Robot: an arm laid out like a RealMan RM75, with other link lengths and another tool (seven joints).
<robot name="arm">
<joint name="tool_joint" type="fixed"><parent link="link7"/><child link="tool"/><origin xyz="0.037 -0.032 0.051" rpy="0.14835 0 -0.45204"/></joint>
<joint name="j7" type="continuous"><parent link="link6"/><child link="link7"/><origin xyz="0 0 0.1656" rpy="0 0 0"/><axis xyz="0 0 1"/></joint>
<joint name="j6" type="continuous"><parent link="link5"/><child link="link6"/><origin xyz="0 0 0" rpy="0 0 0"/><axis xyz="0 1 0"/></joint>
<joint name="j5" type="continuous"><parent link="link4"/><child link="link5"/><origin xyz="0 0 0.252" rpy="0 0 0"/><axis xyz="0 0 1"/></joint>
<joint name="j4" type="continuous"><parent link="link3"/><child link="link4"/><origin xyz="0 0 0" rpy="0 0 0"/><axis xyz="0 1 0"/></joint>
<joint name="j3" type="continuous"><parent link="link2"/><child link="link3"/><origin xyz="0 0 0.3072" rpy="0 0 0"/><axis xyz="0 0 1"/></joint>
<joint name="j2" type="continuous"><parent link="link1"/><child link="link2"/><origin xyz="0 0 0" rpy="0 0 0"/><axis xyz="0 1 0"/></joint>
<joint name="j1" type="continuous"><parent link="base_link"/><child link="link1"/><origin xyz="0 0 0.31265" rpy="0 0 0"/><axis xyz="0 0 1"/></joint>
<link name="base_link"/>
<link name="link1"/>
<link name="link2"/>
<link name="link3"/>
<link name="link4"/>
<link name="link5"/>
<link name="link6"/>
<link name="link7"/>
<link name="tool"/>
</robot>
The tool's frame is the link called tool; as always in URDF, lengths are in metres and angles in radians. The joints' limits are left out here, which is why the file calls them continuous.
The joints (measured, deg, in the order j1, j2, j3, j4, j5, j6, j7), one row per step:
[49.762, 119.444, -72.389, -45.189, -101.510, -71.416, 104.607]
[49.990, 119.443, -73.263, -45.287, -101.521, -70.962, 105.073]
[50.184, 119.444, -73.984, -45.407, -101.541, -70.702, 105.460]
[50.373, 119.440, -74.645, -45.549, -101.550, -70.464, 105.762]
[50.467, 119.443, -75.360, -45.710, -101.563, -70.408, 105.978]
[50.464, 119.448, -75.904, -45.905, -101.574, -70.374, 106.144]
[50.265, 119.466, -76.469, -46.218, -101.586, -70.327, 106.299]
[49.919, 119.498, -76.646, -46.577, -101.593, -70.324, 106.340]
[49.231, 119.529, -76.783, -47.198, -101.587, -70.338, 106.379]
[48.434, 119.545, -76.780, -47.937, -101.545, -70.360, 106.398]
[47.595, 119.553, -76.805, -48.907, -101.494, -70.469, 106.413]
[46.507, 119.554, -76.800, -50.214, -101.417, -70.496, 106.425]
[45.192, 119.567, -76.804, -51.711, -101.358, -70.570, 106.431]
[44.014, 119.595, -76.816, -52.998, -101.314, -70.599, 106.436]
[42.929, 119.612, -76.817, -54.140, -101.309, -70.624, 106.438]
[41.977, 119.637, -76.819, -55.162, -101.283, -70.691, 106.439]
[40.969, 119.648, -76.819, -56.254, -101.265, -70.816, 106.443]
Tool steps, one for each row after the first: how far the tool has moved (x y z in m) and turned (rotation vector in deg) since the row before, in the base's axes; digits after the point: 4 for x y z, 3 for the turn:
[-0.0019, -0.0005, -0.0025, -0.175, -0.507, 0.150]
[-0.0018, -0.0008, -0.0021, -0.228, -0.420, 0.203]
[-0.0019, -0.0006, -0.0017, -0.169, -0.380, 0.273]
[-0.0012, -0.0016, -0.0021, -0.336, -0.427, 0.363]
[-0.0007, -0.0014, -0.0014, -0.230, -0.309, 0.265]
[0.0004, -0.0017, -0.0013, -0.179, -0.290, 0.185]
[0.0011, -0.0009, 0.0001, 0.041, -0.021, 0.007]
[0.0026, -0.0012, 0.0009, 0.175, 0.074, -0.128]
[0.0028, -0.0008, 0.0019, 0.319, 0.211, -0.191]
[0.0019, -0.0010, 0.0024, 0.343, 0.235, 0.007]
[0.0022, -0.0007, 0.0036, 0.611, 0.336, 0.001]
[0.0031, -0.0013, 0.0041, 0.657, 0.340, -0.036]
[0.0031, -0.0013, 0.0034, 0.586, 0.281, -0.084]
[0.0032, -0.0013, 0.0031, 0.541, 0.205, -0.112]
[0.0026, -0.0014, 0.0027, 0.436, 0.200, -0.067]
[0.0028, -0.0016, 0.0030, 0.431, 0.182, -0.047]

